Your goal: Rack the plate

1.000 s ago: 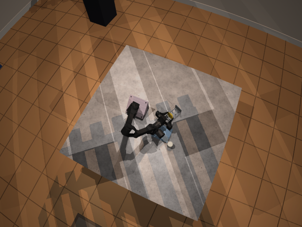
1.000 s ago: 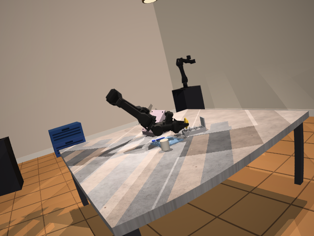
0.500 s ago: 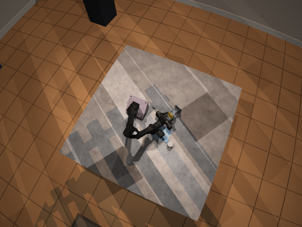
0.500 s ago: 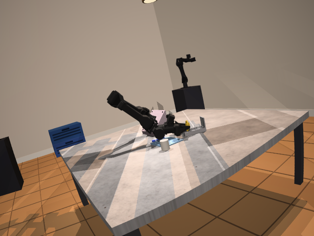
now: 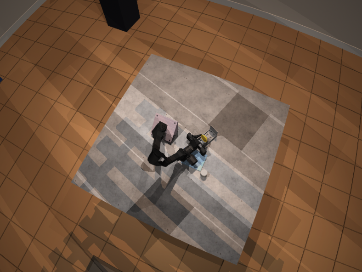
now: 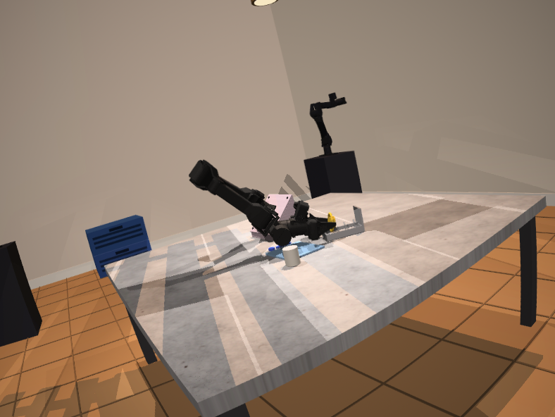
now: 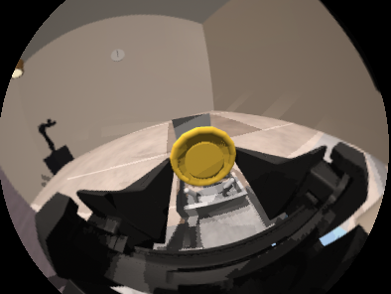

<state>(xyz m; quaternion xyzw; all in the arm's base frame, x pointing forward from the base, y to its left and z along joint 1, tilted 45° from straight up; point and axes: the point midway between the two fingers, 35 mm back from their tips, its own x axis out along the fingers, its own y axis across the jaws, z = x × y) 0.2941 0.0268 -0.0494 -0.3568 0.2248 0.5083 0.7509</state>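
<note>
The yellow plate lies 1 cm to the right of my gripper tip. Round my gripper tip: light blue mat 17 cm to the right, 5 cm below; grey dish rack 1 cm ahead, 2 cm to the left, 3 cm below; blue spoon 10 cm behind, 17 cm to the right, 5 cm below.
</note>
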